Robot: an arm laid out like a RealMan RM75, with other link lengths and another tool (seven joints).
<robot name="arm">
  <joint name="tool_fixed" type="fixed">
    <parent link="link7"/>
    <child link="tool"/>
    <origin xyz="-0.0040 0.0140 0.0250" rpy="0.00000 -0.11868 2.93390"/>
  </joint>
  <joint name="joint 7" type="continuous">
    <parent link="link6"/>
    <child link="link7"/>
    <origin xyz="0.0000 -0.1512 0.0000" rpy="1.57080 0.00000 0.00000"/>
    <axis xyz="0 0 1"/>
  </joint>
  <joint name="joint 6" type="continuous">
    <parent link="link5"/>
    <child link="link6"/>
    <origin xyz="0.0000 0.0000 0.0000" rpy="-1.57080 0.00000 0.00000"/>
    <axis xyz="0 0 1"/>
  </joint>
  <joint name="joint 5" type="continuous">
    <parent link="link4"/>
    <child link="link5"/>
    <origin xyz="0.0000 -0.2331 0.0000" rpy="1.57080 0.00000 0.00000"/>
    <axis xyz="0 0 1"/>
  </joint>
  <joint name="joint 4" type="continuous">
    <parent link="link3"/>
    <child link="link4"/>
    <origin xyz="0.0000 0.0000 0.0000" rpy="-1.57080 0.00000 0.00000"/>
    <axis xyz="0 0 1"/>
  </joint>
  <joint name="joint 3" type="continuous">
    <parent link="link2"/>
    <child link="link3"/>
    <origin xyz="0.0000 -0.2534 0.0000" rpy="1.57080 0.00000 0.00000"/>
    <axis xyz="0 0 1"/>
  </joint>
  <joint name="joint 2" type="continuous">
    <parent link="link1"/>
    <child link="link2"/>
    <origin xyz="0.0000 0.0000 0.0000" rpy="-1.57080 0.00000 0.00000"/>
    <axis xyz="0 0 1"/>
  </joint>
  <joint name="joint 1" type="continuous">
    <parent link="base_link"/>
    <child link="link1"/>
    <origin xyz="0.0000 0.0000 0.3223" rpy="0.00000 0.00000 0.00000"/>
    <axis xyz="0 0 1"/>
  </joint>
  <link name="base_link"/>
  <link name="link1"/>
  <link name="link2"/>
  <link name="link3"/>
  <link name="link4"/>
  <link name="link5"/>
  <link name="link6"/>
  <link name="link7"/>
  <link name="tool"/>
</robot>
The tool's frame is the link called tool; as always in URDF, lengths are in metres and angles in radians. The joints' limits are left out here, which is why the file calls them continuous.
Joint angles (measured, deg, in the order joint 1, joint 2, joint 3, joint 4, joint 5, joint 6, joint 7), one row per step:
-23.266, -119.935, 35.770, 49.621, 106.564, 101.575, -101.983
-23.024, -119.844, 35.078, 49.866, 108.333, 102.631, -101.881
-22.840, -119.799, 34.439, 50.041, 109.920, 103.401, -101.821
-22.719, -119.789, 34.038, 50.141, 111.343, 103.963, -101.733
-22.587, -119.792, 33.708, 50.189, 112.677, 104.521, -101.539
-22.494, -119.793, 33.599, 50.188, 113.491, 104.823, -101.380
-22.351, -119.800, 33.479, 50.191, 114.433, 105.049, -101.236
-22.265, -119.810, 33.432, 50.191, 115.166, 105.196, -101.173
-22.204, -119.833, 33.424, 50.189, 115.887, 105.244, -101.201
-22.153, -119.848, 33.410, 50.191, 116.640, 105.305, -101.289
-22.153, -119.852, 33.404, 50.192, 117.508, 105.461, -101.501
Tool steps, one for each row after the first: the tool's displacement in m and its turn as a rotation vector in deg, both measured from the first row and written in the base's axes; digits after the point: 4 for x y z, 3 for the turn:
-0.0043, -0.0049, -0.0001, -1.027, 0.977, 0.086
-0.0083, -0.0088, -0.0004, -1.890, 1.817, 0.328
-0.0114, -0.0121, -0.0015, -2.753, 2.612, 0.513
-0.0144, -0.0155, -0.0027, -3.604, 3.347, 0.607
-0.0163, -0.0177, -0.0038, -4.172, 3.831, 0.640
-0.0187, -0.0200, -0.0051, -4.777, 4.418, 0.818
-0.0205, -0.0218, -0.0062, -5.294, 4.877, 0.966
-0.0221, -0.0231, -0.0075, -5.818, 5.336, 1.200
-0.0238, -0.0245, -0.0087, -6.391, 5.799, 1.473
-0.0253, -0.0261, -0.0100, -7.164, 6.277, 1.765

